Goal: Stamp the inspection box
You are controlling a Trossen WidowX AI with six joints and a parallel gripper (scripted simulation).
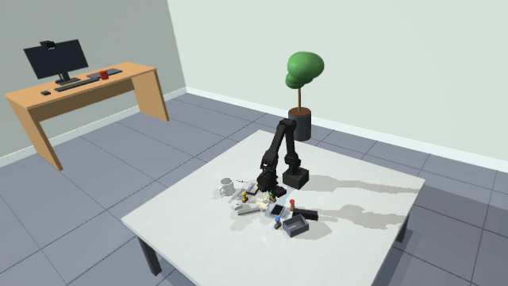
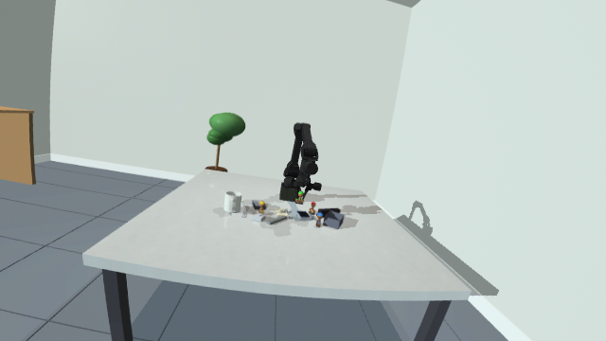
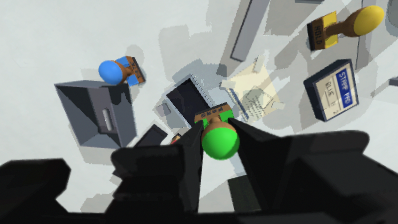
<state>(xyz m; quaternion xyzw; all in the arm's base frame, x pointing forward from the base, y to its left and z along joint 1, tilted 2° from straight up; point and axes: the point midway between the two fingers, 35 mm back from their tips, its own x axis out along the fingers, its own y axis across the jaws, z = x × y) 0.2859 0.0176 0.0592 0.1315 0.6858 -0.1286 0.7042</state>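
My gripper tip is now 9 cm above the card, 8 cm to the left of it and 3 cm past it. The rest, counted from my gripper tip: ink pad 9 cm below, 3 cm to the left, 1 cm ahead; then red-knobbed stamp 9 cm to the left, 7 cm below, 6 cm behind; then blue-knobbed stamp 10 cm ahead, 9 cm to the left, 7 cm below.
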